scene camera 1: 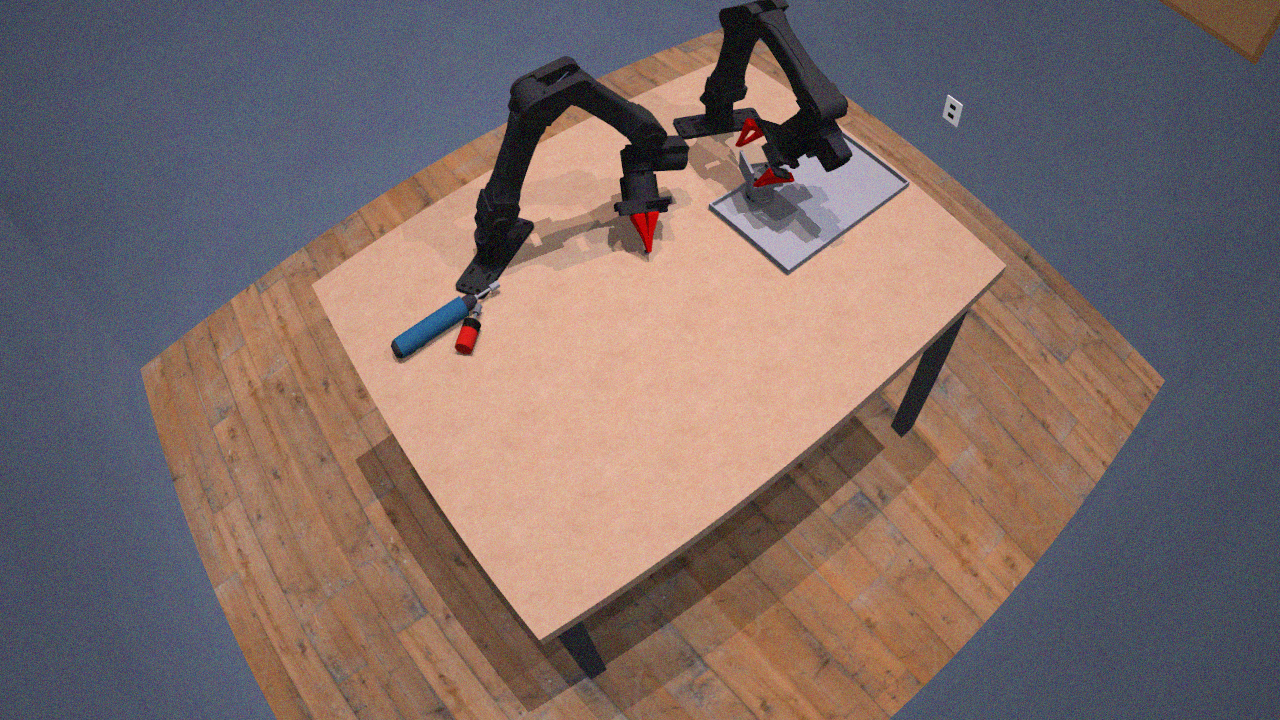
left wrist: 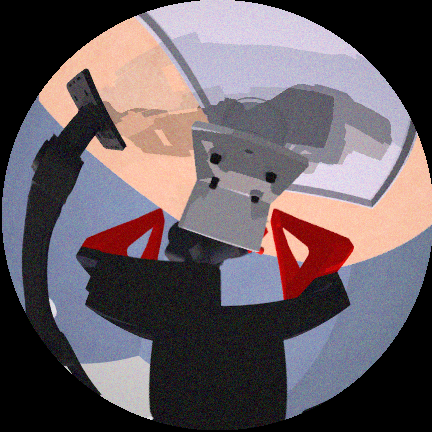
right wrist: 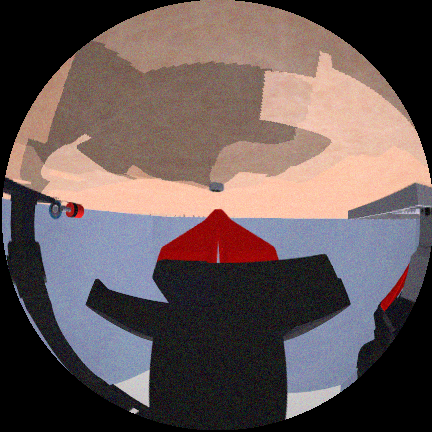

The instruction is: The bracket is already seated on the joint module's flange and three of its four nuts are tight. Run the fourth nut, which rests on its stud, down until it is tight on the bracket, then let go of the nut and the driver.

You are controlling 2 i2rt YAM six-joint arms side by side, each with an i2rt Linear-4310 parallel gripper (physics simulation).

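Frame: origin at the left arm's base, x ahead, y right, z down, level; metres.
Where they show: left gripper, fingertip midpoint: (scene camera 1: 746, 165) (left wrist: 217, 214); right gripper, fingertip midpoint: (scene camera 1: 649, 252) (left wrist: 266, 229) (right wrist: 217, 215); left arm's base, link origin: (scene camera 1: 718, 124) (left wrist: 95, 112); right arm's base, link origin: (scene camera 1: 495, 256) (right wrist: 24, 189).
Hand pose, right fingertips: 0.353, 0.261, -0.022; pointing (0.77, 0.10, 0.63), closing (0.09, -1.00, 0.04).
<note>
Each offset is from my right fingertips to the centre of the thing, as dx, dy, dz. "pt": to the spot under its first point. Level surfaces: height alone.
The grey bracket @[-0.102, -0.259, -0.064] (scene camera 1: 745, 170) (left wrist: 225, 212) stands over the tray's corner, with several dark nuts or stud ends on it; which is the fourth nut I cannot tell. The joint module is mostly hidden. My left gripper (scene camera 1: 748, 164) (left wrist: 217, 214) is open and empty, its fingers on either side of the bracket. My right gripper (scene camera 1: 648, 251) (right wrist: 217, 215) is shut on nothing, pointing down low over the table. A small grey nut-like piece @[-0.018, +0.000, +0.019] (scene camera 1: 648, 258) (right wrist: 216, 187) lies on the table just past its fingertips. A blue-handled tool @[+0.030, +0.394, +0.002] (scene camera 1: 429, 327) (right wrist: 55, 209) lies at the picture's left.
A short red-handled tool @[+0.064, +0.348, +0.005] (scene camera 1: 466, 337) (right wrist: 75, 210) lies close beside the blue one, near the right arm's base (scene camera 1: 494, 257). The grey tray @[pt +0.101, -0.237, +0.007] (scene camera 1: 787, 269) (left wrist: 330, 195) lies under the left gripper. The table @[dz +0.022] (scene camera 1: 626, 429) carries both arms. A wall socket (scene camera 1: 952, 110) shows beyond it.
</note>
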